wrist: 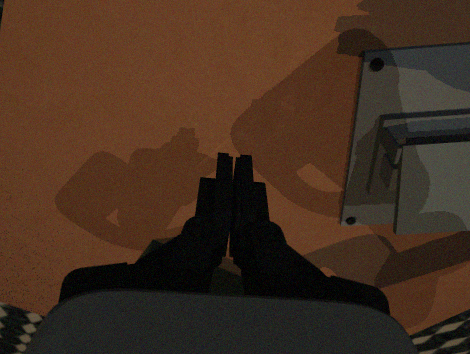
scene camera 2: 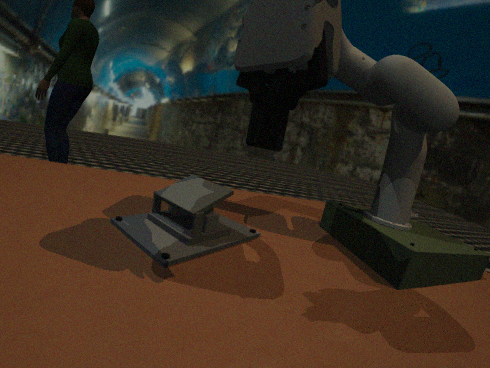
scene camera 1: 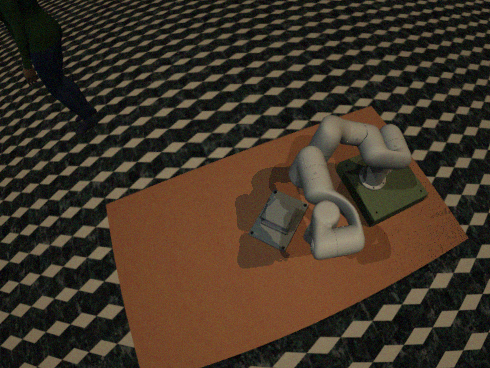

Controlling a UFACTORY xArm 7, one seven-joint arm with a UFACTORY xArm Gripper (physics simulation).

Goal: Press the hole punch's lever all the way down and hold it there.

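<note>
The grey hole punch lies on the orange table top, a flat square plate with dark screws near its corners. Its lever is a lighter grey slab, raised and tilted above the base with a gap under it. In the wrist view the punch is at the right, partly cut off by the edge. My gripper is shut and empty. It hangs well above the table, to the side of the punch towards the arm's base, and does not touch the lever. In scene camera 1 the arm hides its fingers.
The arm stands on a green block at the right end of the orange table top. Shadows of the arm fall around the punch. A person stands on the chequered floor beyond the table.
</note>
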